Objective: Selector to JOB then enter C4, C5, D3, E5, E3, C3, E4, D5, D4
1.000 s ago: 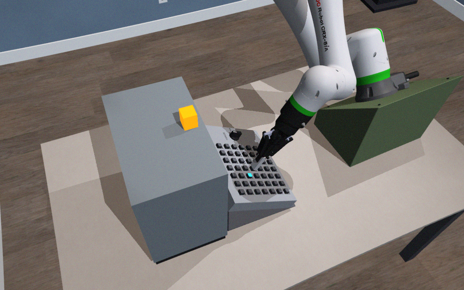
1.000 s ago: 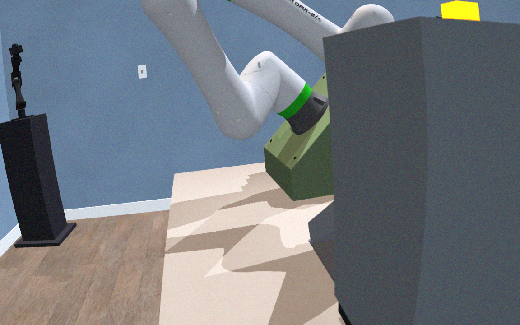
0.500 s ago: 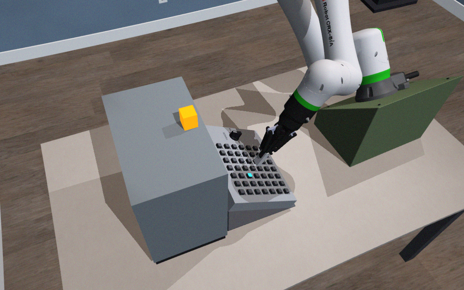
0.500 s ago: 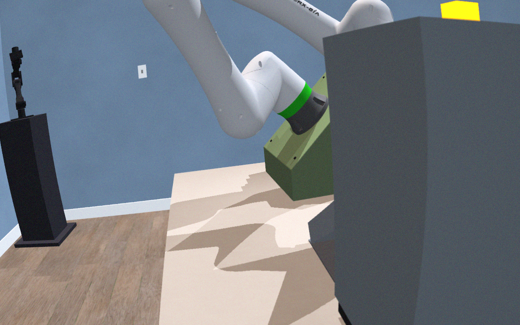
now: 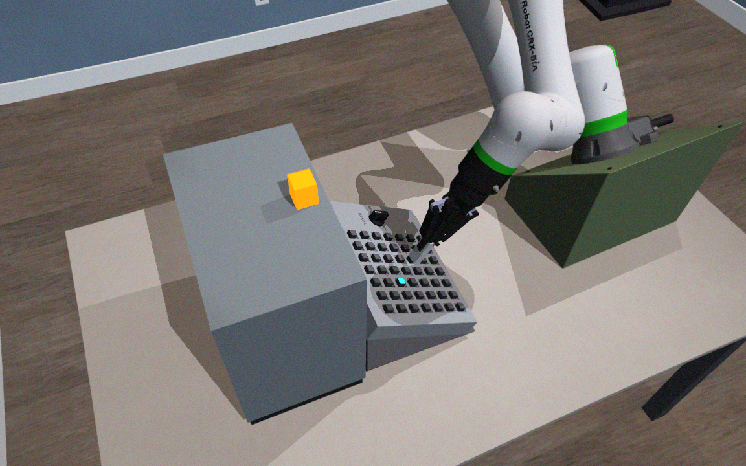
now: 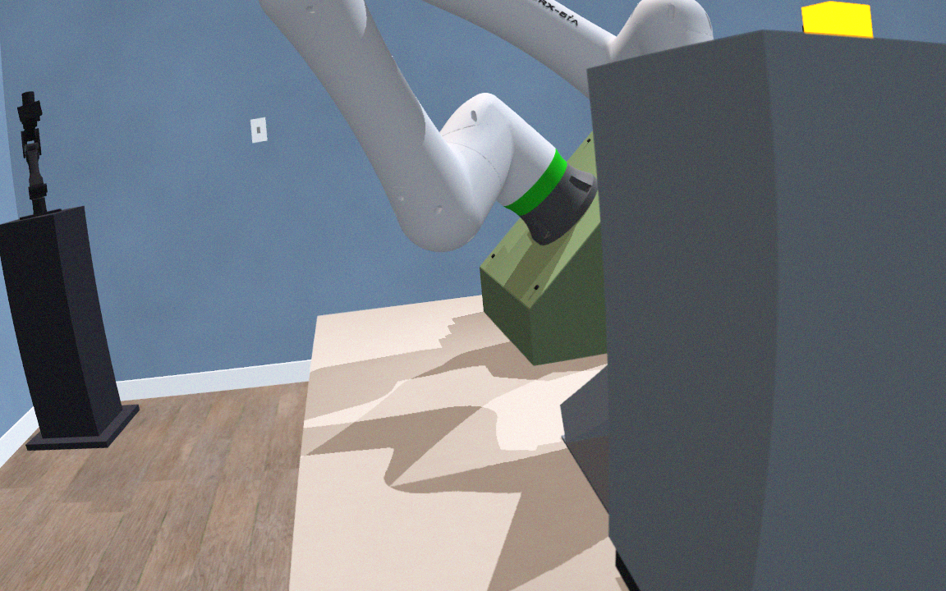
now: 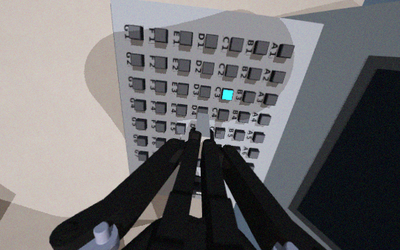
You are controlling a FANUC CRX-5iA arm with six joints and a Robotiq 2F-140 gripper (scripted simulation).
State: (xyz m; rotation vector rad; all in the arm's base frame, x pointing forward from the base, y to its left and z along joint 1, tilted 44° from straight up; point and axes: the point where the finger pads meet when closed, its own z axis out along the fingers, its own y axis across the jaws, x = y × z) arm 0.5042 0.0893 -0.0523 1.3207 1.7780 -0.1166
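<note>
Now: hand 16 cm to the left of the selector knob, 5 cm above it and 4 cm short of it. From my hand the other things lie so: C5 key (6 cm ahead, 4 cm below, 3 cm to the right).
</note>
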